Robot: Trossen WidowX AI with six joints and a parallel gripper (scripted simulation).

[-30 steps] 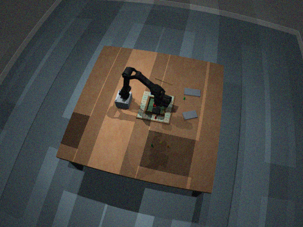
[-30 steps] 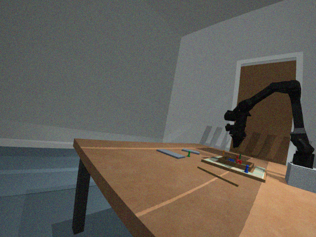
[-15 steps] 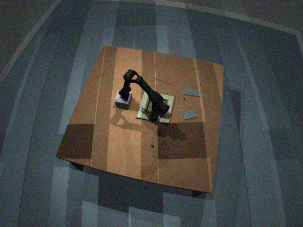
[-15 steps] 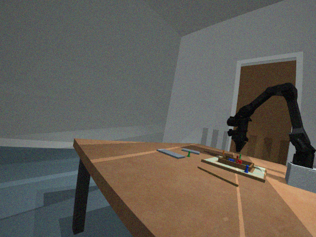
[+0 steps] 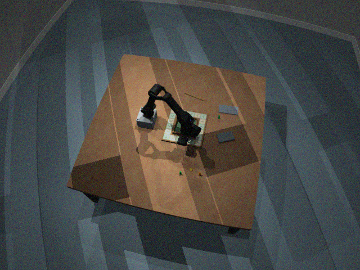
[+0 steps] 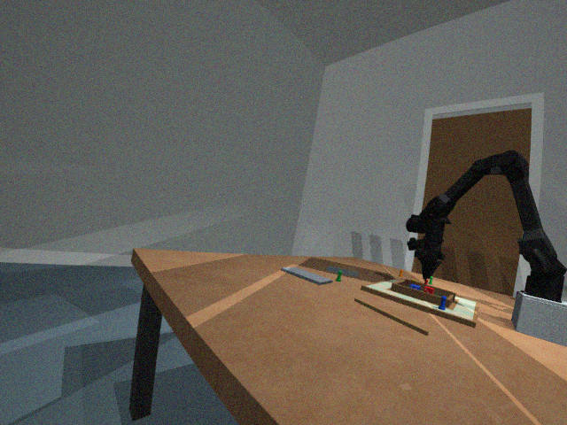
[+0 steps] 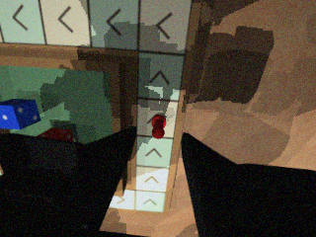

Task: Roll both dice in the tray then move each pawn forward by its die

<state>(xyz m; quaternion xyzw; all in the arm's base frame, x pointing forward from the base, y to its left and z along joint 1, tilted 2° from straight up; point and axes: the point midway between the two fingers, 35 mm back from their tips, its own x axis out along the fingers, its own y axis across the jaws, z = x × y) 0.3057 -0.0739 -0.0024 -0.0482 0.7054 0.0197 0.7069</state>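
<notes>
My gripper tip is 20 mm above the red pawn. Also, from my gripper tip: blue pawn (220 mm to the left, 120 mm behind, 20 mm below); then green tray (110 mm to the left, 40 mm below, 40 mm behind); then orange pawn (200 mm to the right, 180 mm ahead, 30 mm below).
</notes>
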